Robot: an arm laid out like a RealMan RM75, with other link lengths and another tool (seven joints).
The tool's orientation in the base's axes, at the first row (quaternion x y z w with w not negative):
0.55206, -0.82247, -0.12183, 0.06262
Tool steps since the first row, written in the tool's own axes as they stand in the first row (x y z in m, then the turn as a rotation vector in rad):
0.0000, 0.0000, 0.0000, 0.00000, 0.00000, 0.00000
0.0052, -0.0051, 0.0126, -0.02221, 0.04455, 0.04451
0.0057, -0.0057, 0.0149, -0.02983, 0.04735, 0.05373
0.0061, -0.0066, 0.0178, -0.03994, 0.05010, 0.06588
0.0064, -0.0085, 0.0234, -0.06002, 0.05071, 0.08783
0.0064, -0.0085, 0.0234, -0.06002, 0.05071, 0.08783
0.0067, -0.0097, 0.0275, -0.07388, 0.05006, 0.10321
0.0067, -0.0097, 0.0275, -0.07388, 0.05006, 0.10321
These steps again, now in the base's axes. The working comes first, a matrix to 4 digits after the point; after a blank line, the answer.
The tool's axes in the first row as the columns of a matrix, in the base's axes (used below as rounded here):
-0.3826, -0.8929, -0.2375
-0.9234, 0.3608, 0.1313
-0.0315, 0.2695, -0.9625

0.0000, 0.0000, 0.0000, 0.00000, 0.00000, 0.00000
-0.0004, -0.0050, -0.0137, -0.04185, 0.04243, -0.03014
-0.0006, -0.0054, -0.0161, -0.04363, 0.05168, -0.03801
-0.0007, -0.0057, -0.0191, -0.04510, 0.06361, -0.04865
-0.0004, -0.0059, -0.0250, -0.04317, 0.08525, -0.06898
-0.0004, -0.0059, -0.0250, -0.04317, 0.08525, -0.06898
-0.0004, -0.0061, -0.0293, -0.04094, 0.09983, -0.08352
-0.0004, -0.0061, -0.0293, -0.04094, 0.09983, -0.08352

